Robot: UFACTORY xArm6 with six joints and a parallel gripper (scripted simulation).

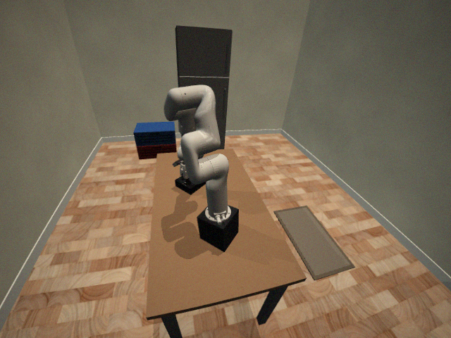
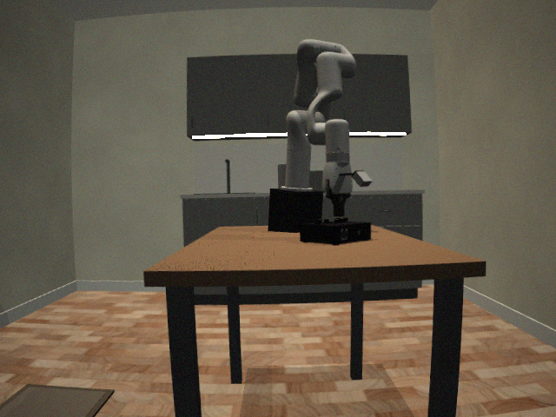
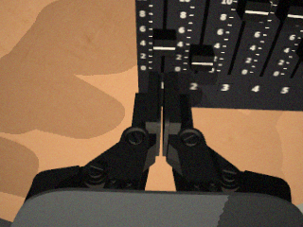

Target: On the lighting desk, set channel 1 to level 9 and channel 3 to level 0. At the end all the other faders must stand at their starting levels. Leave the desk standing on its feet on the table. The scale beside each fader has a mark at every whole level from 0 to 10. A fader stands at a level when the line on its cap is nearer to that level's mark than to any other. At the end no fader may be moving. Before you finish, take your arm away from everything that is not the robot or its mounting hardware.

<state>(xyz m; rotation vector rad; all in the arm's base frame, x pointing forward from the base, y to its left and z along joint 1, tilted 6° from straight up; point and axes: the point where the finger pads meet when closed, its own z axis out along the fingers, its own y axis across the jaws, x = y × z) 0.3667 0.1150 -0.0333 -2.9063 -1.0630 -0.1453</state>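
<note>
The fader cap lies 3 cm below my hand, 2 cm to the left of it and 2 cm ahead of it.
</note>
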